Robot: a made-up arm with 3 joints.
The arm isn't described. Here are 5 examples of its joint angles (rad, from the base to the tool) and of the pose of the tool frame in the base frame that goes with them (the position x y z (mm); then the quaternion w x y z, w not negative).
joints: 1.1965 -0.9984 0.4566
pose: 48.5 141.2 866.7 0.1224 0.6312 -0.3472 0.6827
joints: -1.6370 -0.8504 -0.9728
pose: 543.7 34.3 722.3 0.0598 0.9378 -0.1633 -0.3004
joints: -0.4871 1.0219 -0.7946
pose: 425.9 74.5 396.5 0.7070 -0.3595 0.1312 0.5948
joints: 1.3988 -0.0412 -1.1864
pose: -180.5 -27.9 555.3 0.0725 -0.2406 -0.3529 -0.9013
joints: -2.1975 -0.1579 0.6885
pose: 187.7 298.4 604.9 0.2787 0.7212 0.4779 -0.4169
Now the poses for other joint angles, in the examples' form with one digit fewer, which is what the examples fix.
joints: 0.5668 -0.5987 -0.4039
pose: -51 159 464 0.032 0.047 -0.079 0.995
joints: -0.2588 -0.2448 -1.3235
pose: 345 -66 335 0.108 -0.555 0.316 0.762
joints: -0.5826 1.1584 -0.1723
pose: 505 156 598 0.741 -0.389 -0.208 0.507
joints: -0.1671 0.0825 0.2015
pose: 213 312 543 0.358 -0.195 -0.300 0.863
